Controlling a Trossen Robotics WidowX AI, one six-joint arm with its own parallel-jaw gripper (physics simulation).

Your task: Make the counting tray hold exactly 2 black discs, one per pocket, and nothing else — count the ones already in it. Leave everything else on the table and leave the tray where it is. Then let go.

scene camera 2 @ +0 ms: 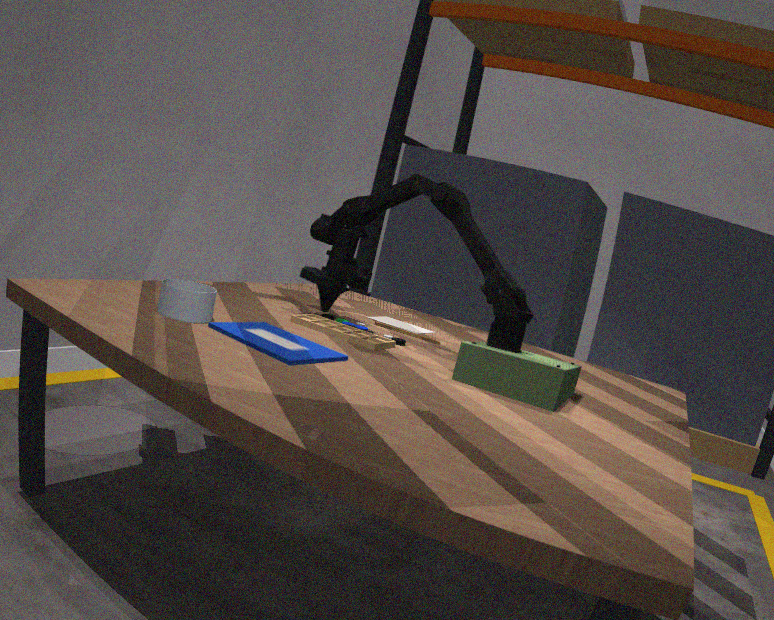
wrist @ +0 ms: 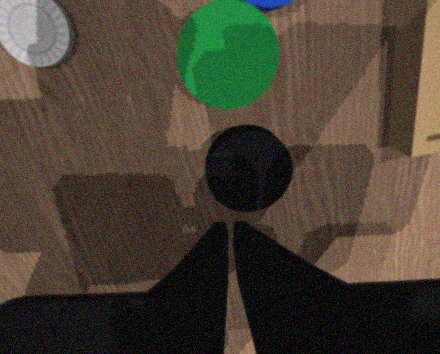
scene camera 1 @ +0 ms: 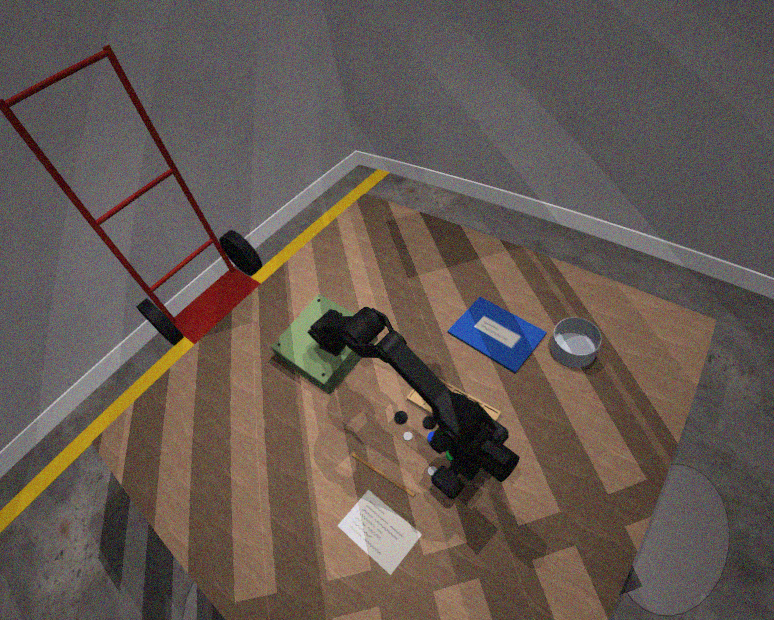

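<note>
The counting tray [scene camera 1: 419, 401] [scene camera 2: 382, 344] [wrist: 429, 100] is pale wood and lies flat; the arm covers much of it in the first scene view, and I cannot tell what its pockets hold. My gripper [scene camera 2: 328, 308] [wrist: 229, 232] is shut and empty, pointing down above the table beside the tray. A black disc [wrist: 249, 168] lies on the table just beyond the fingertips in the wrist view. A green disc [wrist: 227, 55] [scene camera 1: 450, 455] lies beyond it, then a blue disc [wrist: 270, 3] [scene camera 1: 430, 437]. Two more black discs [scene camera 1: 400, 417] [scene camera 1: 429, 422] lie near the tray.
Two whitish discs [scene camera 1: 407, 436] [scene camera 1: 432, 471] lie nearby, one also in the wrist view [wrist: 35, 32]. A pencil [scene camera 1: 384, 475], a paper sheet [scene camera 1: 381, 536] [scene camera 2: 403, 324], a blue labelled board [scene camera 1: 468, 316] [scene camera 2: 232, 328] and a grey bowl [scene camera 1: 575, 345] [scene camera 2: 187, 302] are on the table. The arm stands on a green base [scene camera 1: 300, 345] [scene camera 2: 510, 381].
</note>
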